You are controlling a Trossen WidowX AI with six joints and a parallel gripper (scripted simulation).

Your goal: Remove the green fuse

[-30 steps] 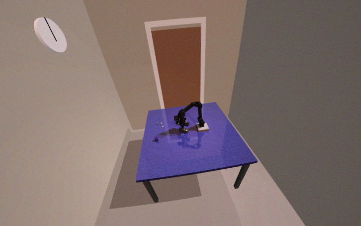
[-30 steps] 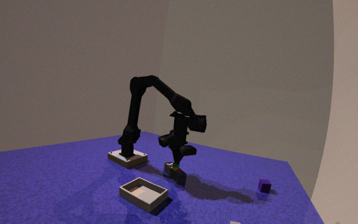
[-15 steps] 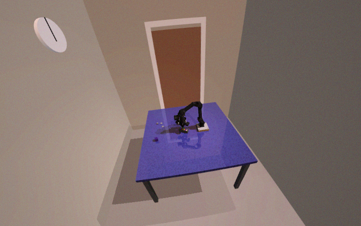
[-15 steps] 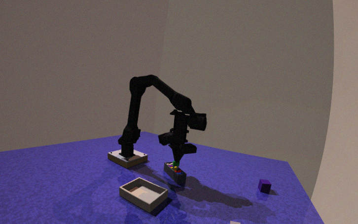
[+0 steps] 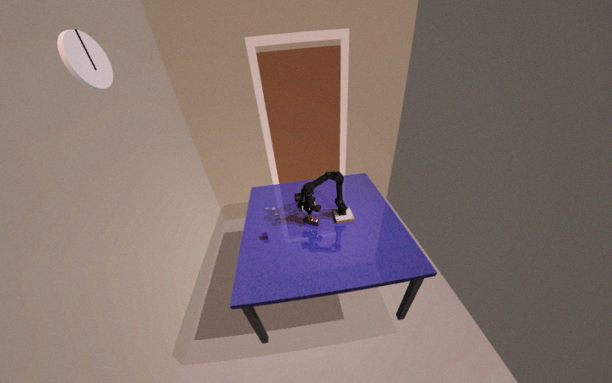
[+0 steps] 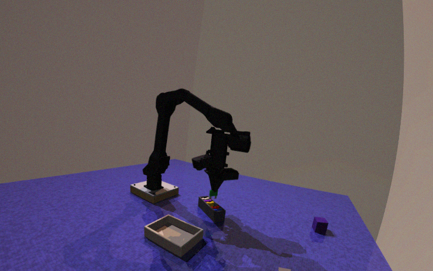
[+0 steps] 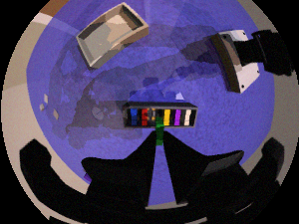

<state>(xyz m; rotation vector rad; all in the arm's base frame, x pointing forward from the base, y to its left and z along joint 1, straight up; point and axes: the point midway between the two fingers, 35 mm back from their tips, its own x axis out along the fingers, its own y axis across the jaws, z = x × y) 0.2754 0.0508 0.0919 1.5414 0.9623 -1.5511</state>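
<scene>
The beige tray is 1 cm ahead of my gripper tip, 20 cm to the right of it and 9 cm below it. Round my gripper tip: green fuse 1 cm below.
</scene>
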